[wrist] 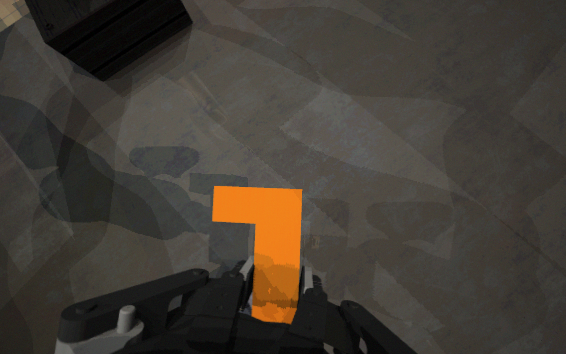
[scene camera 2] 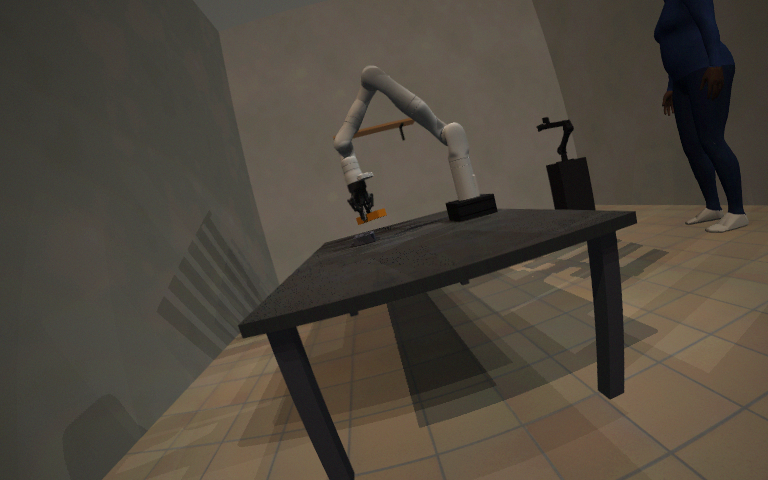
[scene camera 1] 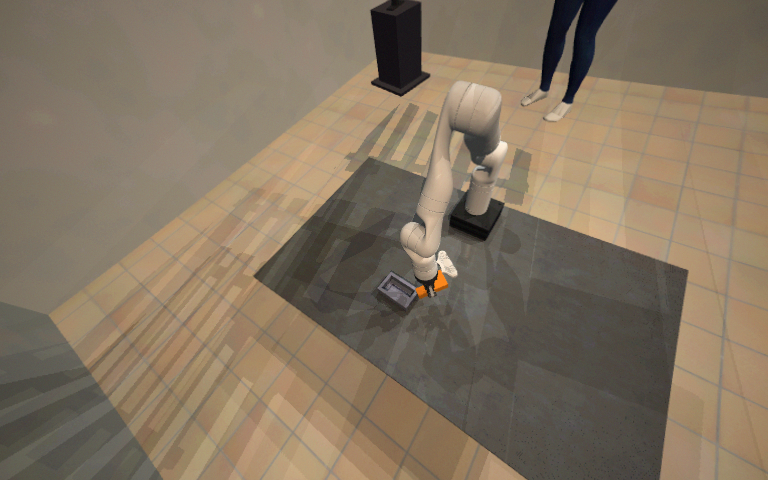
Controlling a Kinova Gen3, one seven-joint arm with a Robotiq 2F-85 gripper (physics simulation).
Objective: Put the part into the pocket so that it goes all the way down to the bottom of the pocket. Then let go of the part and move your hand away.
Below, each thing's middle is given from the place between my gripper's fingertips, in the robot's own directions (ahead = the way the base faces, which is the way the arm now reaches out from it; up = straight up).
My hand is 2 cm past the orange L-shaped block [wrist: 276, 212] and 1 cm below it. From my hand the other things lie so: grey pocket block [scene camera 1: 399, 291] 11 cm to the right, 8 cm below, 6 cm ahead.
